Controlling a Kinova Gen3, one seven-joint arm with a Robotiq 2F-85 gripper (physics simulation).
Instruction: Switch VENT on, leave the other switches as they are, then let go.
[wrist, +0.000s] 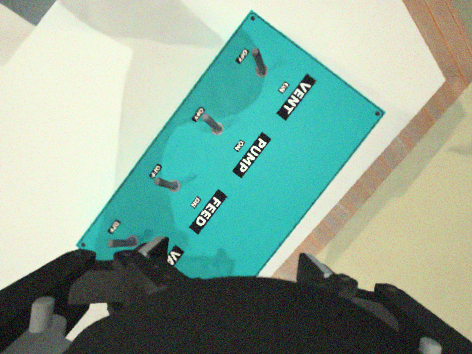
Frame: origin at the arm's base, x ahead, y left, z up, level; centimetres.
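Where they show: gripper, between the fingertips: (232, 259).
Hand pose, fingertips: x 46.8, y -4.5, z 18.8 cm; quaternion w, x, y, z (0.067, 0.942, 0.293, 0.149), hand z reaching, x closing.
Observation:
Each offset is from my fingertips to the top centre of the thing. Level surfaces: height alone.
A teal switch panel (300, 150) lies slanted across the wrist view. The VENT switch @[dx -5.1, dy +19.5, dz -22.3 cm] (259, 62) is at its upper end, and its lever leans to the OFF side, away from the VENT label @[dx +3.2, dy +20.2, dz -23.6 cm] (296, 97). The PUMP switch @[dx -4.1, dy +7.6, dz -22.3 cm] (212, 123), the FEED switch @[dx -3.1, dy -4.4, dz -22.3 cm] (167, 184) and a fourth switch @[dx -2.1, dy -16.3, dz -22.3 cm] (123, 242) also lean to their OFF sides. The fourth label @[dx +6.1, dy -15.7, dz -23.6 cm] (174, 256) is partly hidden by the gripper and shows "VA". My gripper (232, 259) is open and empty, with its fingertips over the lower end of the panel in the view, away from the VENT lever.
The panel lies on a white surface @[dz -34.9 cm] (75, 125) with a brown wooden edge (370, 175) to the right. A pale yellow area (425, 200) lies beyond that edge. Soft shadows fall across the panel and the white surface.

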